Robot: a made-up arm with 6 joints. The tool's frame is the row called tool.
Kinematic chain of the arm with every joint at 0, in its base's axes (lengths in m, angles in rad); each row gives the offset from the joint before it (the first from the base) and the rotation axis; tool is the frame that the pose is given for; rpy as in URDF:
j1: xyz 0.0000 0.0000 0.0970 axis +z
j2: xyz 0.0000 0.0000 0.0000 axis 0.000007 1 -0.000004
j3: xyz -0.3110 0.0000 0.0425 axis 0.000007 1 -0.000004
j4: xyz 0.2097 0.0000 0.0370 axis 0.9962 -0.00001 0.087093
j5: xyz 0.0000 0.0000 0.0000 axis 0.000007 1 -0.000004
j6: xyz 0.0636 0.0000 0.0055 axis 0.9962 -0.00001 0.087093
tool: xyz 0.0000 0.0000 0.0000 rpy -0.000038 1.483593 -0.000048
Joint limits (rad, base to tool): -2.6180..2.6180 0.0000..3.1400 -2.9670..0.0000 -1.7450..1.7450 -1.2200..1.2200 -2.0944..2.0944
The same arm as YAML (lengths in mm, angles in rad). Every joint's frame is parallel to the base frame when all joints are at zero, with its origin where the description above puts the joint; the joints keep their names.
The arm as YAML. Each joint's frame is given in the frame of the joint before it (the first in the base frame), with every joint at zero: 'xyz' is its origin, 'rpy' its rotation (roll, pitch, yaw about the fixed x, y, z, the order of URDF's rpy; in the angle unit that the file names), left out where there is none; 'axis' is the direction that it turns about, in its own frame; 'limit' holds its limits. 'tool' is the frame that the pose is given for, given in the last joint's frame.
units:
  length: mm
  angle: rad
joints:
  - name: j1
    type: revolute
    origin:
      xyz: [0.0, 0.0, 97.0]
    axis: "+z"
    limit:
      lower: -2.618
      upper: 2.618
  - name: j2
    type: revolute
    origin:
      xyz: [0.0, 0.0, 0.0]
    axis: "+y"
    limit:
      lower: 0.0
      upper: 3.14
  - name: j3
    type: revolute
    origin:
      xyz: [-311.0, 0.0, 42.5]
    axis: "+y"
    limit:
      lower: -2.967
      upper: 0.0
  - name: j4
    type: revolute
    origin:
      xyz: [209.7, 0.0, 37.0]
    axis: [0.9962, 0.0, 0.0871]
    limit:
      lower: -1.745
      upper: 1.745
  - name: j5
    type: revolute
    origin:
      xyz: [0.0, 0.0, 0.0]
    axis: "+y"
    limit:
      lower: -1.22
      upper: 1.22
  - name: j6
    type: revolute
    origin:
      xyz: [63.6, 0.0, 5.5]
    axis: [0.9962, 0.0, 0.0871]
    limit:
      lower: -2.0944
      upper: 2.0944
tool:
  origin:
    xyz: [0.0, 0.0, 0.0]
    rpy: [0.0, 1.4836, 0.0]

